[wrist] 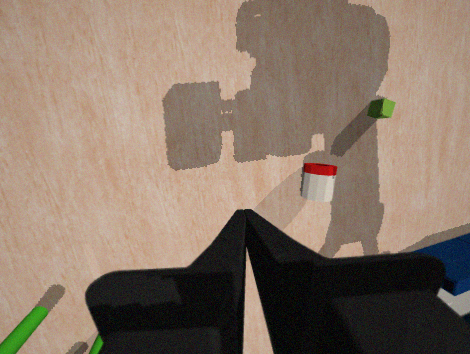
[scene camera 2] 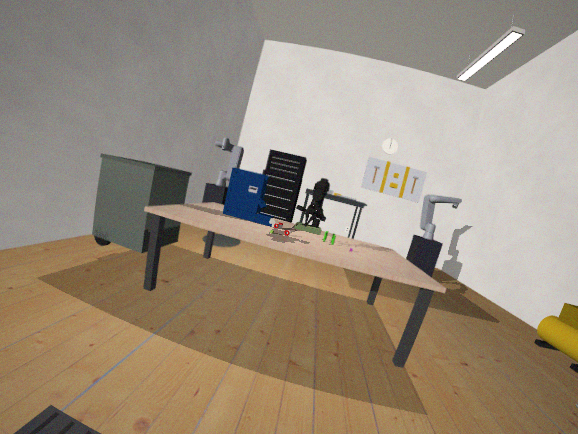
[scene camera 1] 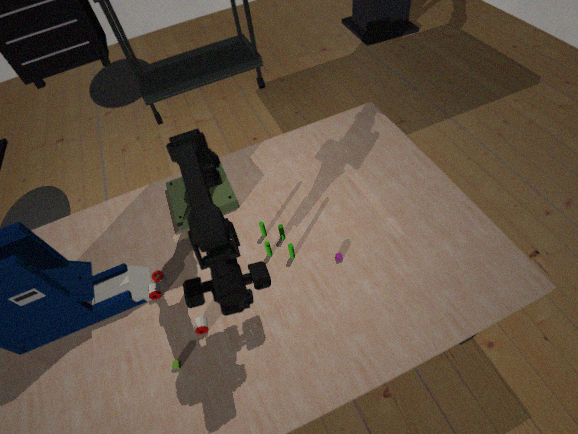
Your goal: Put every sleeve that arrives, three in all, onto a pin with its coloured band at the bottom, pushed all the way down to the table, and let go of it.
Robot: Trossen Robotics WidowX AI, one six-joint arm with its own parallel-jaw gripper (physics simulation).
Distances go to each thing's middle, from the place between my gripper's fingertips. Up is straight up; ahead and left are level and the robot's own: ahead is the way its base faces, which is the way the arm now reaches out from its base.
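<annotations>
I consider the blue feeder (scene camera 1: 53,296) and where my hand is from it: 8 cm below the feeder, 40 cm to the left of it, and 18 cm past it.
</annotations>
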